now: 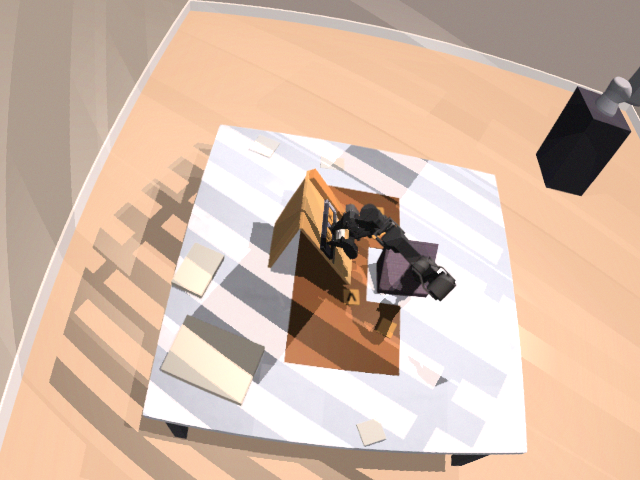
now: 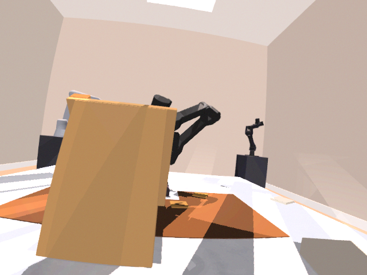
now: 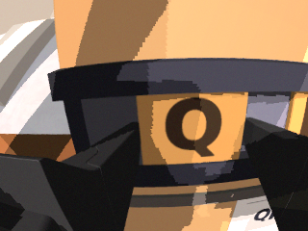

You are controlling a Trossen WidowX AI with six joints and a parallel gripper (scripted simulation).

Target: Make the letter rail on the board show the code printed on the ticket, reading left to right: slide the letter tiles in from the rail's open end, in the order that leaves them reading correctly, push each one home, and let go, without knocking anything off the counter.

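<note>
My gripper tip is 90 mm to the left of the k tile. From my gripper tip the other things lie so: orange mat (170 mm below, 140 mm behind, 10 mm to the left); q tile (right at my gripper tip); white ticket (80 mm to the right, 80 mm below, 50 mm behind).
</note>
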